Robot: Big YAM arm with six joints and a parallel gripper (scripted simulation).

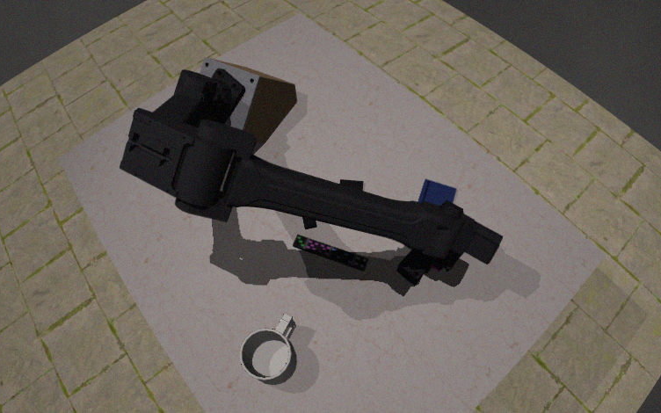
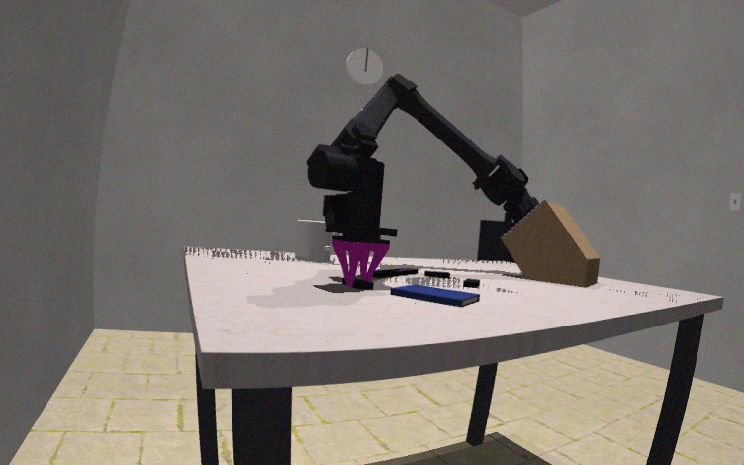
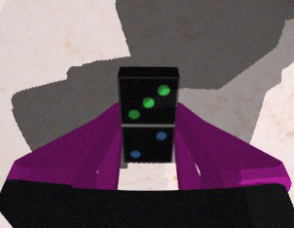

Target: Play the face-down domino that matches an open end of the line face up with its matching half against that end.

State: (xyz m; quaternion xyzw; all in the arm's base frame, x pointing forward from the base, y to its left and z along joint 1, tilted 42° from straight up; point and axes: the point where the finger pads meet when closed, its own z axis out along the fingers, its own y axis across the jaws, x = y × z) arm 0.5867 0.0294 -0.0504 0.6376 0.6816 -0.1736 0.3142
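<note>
The blue book is 12 cm to the left of my hand and 7 cm behind it. Round my hand: domino (right at my hand); mug (37 cm to the right, 10 cm behind, 3 cm above).
</note>
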